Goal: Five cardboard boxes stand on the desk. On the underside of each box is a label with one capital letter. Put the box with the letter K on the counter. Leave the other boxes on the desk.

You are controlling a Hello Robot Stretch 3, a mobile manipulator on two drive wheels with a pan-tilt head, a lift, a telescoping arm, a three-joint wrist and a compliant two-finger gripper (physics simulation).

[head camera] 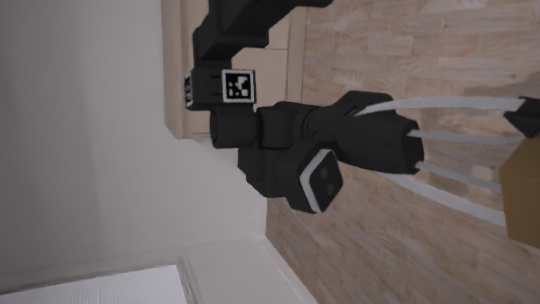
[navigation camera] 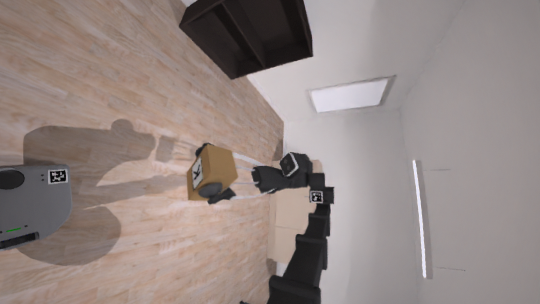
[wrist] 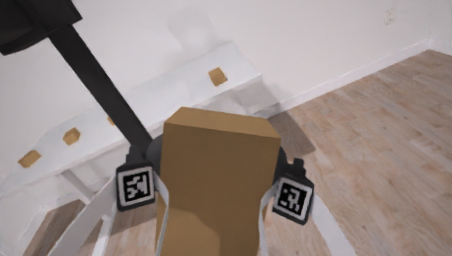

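A brown cardboard box is between the two fingertips of my gripper, which is shut on it. The box is in the air above the floor. A white label with the letter K shows on one face in the navigation view. In the wrist view the white desk stands along the wall behind the held box, with several small brown boxes on it. A beige unit with panel fronts, possibly the counter, is behind my wrist and arm.
A dark bookshelf stands by the wall at the top of the navigation view. My grey base is at its left edge. Wooden floor lies under the box. A dark pole crosses the wrist view.
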